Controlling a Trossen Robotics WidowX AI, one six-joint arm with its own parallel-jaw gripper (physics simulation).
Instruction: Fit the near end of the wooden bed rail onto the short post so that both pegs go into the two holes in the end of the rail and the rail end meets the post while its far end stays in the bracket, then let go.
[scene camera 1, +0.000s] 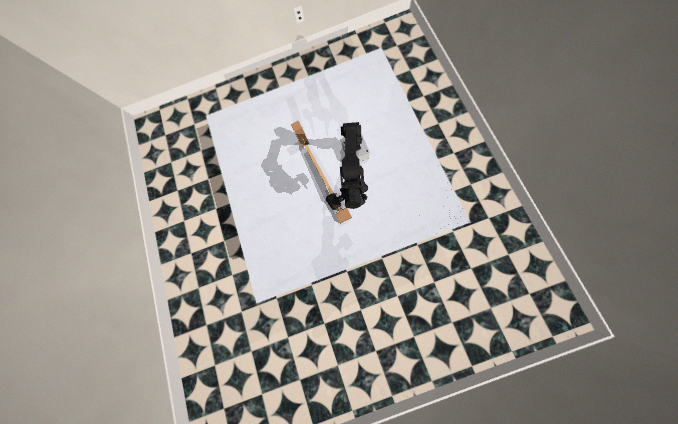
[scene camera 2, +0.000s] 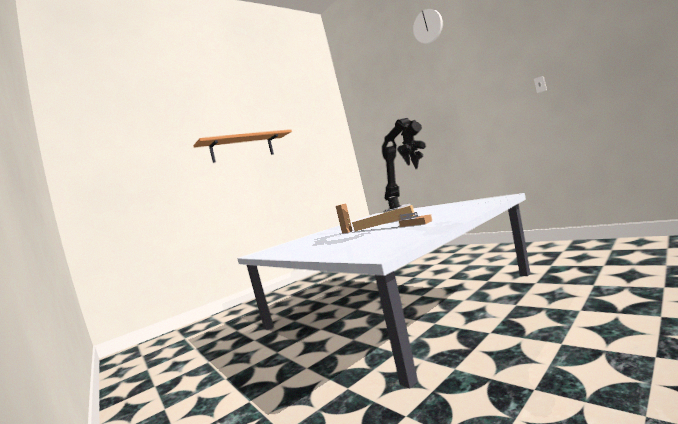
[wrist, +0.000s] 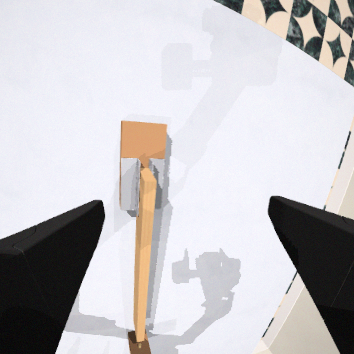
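The wooden rail slopes down from the bracket to the short post. Its upper end lies between the grey plates of the bracket, on a flat wooden block. Its low end is beside the upright post; a narrow gap seems to show in scene camera 2. Pegs and holes cannot be made out. My gripper is open and empty, high above the rail's bracket end. In the wrist view the rail lies nearer the left finger.
The white table carries the parts and the arm's base. Shadows of the arm fall across its top. A wooden wall shelf and a clock are on the walls, away from the table.
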